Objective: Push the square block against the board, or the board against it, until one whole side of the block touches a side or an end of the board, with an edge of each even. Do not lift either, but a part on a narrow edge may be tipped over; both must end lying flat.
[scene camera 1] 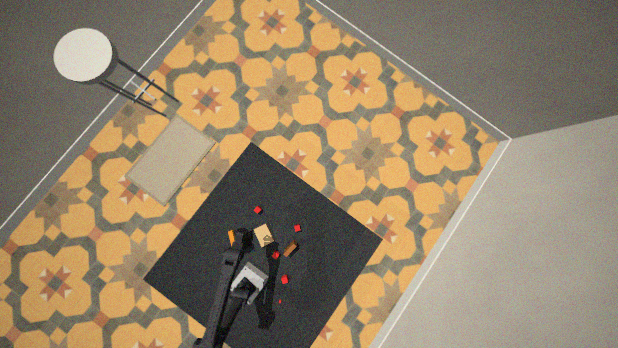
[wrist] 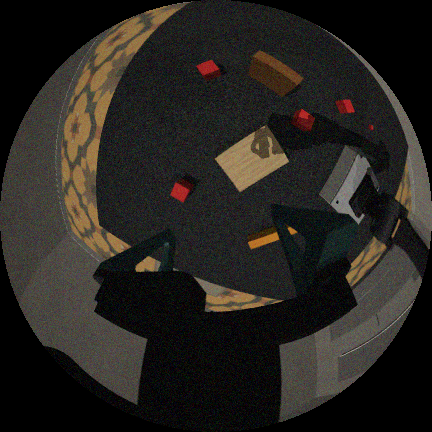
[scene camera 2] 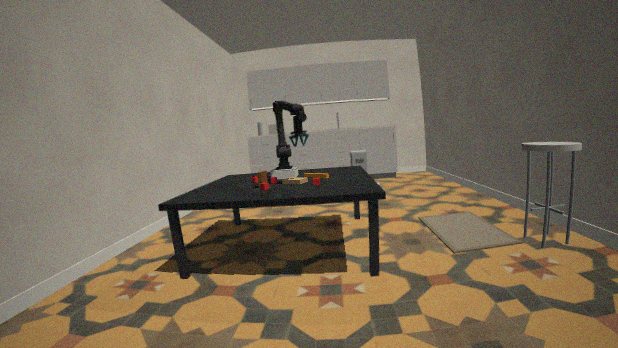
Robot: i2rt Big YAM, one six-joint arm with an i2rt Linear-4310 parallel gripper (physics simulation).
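Where they show: gripper, between the fingertips: (scene camera 1: 252, 235) (wrist: 218, 222) (scene camera 2: 299, 146); arm's base, origin of its link: (scene camera 1: 246, 286) (wrist: 361, 195) (scene camera 2: 284, 168).
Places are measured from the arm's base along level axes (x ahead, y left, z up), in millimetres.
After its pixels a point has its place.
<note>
A pale wooden rectangle (scene camera 1: 260, 232) @[y 185, x 327, z -39 mm] (scene camera 2: 296, 180) @[y 175, x 387, z -44 mm] (wrist: 237, 162) @[y 180, x 351, z -39 mm], apparently the board, lies flat, with the gripper's shadow on one corner. A brown piece (scene camera 1: 291, 248) @[y -56, x 415, z 32 mm] (scene camera 2: 262, 176) @[y -44, x 436, z 3 mm] (wrist: 274, 75) @[y -41, x 394, z 5 mm], apparently the square block, stands on a narrow edge, apart from the pale piece and turned at an angle to it. My gripper (scene camera 2: 299, 140) @[y 208, x 359, z 181 mm] (wrist: 218, 222) @[y 208, x 359, z 181 mm] is open and empty, high above the table. In scene camera 1 the arm hides the fingers.
An orange bar (scene camera 1: 231, 237) @[y 322, x 159, z -38 mm] (scene camera 2: 317, 175) @[y 285, x 155, z -50 mm] (wrist: 262, 239) @[y 321, x 165, z -38 mm] lies near the pale piece, partly hidden. Red cubes (scene camera 1: 257, 210) @[y 312, x 435, z -29 mm] (scene camera 1: 297, 228) @[y -3, x 534, z -29 mm] (scene camera 1: 275, 255) @[y -12, x 281, z -29 mm] (wrist: 182, 191) @[y 309, x 429, z -29 mm] (wrist: 303, 120) @[y -4, x 282, z -29 mm] are scattered around; one is between the brown piece and the robot base (scene camera 1: 249, 280) @[y 15, x 45, z 2 mm] (wrist: 345, 185) @[y 37, x 92, z 1 mm].
</note>
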